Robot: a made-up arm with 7 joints.
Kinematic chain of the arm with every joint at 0, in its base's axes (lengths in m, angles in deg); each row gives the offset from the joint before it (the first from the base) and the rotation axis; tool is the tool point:
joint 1: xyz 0 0 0.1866 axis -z
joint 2: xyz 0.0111 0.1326 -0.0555 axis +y
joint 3: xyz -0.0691 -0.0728 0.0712 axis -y
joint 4: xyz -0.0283 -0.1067 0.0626 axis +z
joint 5: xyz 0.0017 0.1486 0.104 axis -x
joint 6: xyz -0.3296 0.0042 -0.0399 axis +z
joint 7: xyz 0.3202 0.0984 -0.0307 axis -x
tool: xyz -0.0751 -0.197 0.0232
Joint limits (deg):
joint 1: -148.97..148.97
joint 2: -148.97..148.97
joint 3: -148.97..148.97
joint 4: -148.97..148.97
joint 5: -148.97..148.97
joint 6: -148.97..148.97
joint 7: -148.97..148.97
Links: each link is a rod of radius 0.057 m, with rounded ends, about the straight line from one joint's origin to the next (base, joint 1, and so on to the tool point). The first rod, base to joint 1, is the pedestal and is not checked.
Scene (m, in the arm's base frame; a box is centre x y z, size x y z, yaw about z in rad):
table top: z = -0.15
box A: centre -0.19 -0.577 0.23 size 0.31 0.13 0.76 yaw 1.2
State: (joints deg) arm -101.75 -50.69 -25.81 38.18 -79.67 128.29 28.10
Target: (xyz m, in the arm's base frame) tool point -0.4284 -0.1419 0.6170
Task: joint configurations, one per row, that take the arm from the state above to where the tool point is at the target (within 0.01 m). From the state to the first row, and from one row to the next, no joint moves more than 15 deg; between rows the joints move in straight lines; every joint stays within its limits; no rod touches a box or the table.
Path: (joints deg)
1: -104.65 -43.25 -37.39 33.98 -88.31 126.06 23.85
2: -107.56 -35.82 -48.97 29.79 -96.94 123.83 19.61
3: -95.49 -32.20 -54.57 25.99 -92.92 122.68 15.82
4: -83.42 -28.59 -60.18 22.19 -88.91 121.54 12.02
5: -71.35 -24.98 -65.79 18.39 -84.89 120.40 8.23
6: -64.22 -27.89 -54.95 6.24 -72.26 120.05 9.13
7: -57.09 -30.80 -44.11 -5.91 -59.63 119.70 10.02

